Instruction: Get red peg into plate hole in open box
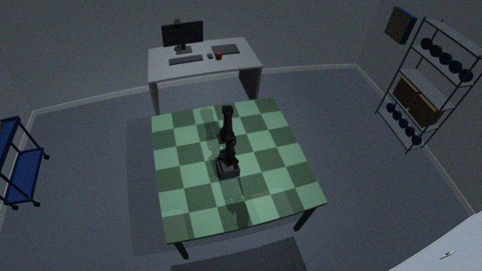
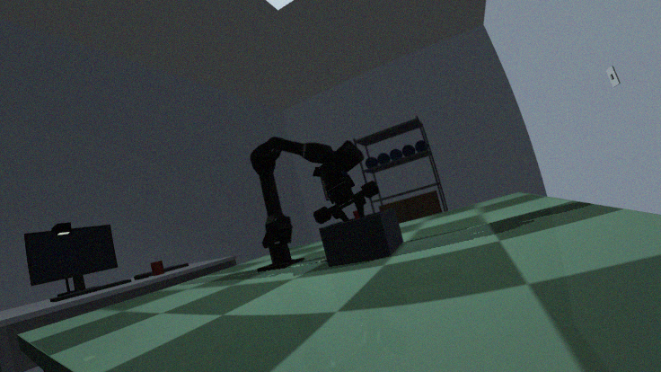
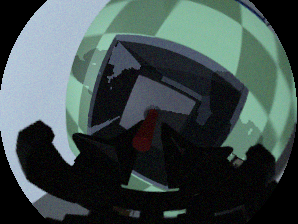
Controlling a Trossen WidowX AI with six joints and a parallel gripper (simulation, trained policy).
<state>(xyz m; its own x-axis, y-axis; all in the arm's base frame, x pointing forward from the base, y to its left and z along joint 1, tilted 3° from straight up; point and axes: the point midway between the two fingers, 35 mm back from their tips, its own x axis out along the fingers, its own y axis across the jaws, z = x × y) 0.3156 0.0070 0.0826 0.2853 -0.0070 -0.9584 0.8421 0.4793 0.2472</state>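
Right now the red peg is 10 mm above my gripper tip. From my gripper tip the other things lie so: dark grey box (40 mm below, 10 mm to the right, 10 mm ahead).
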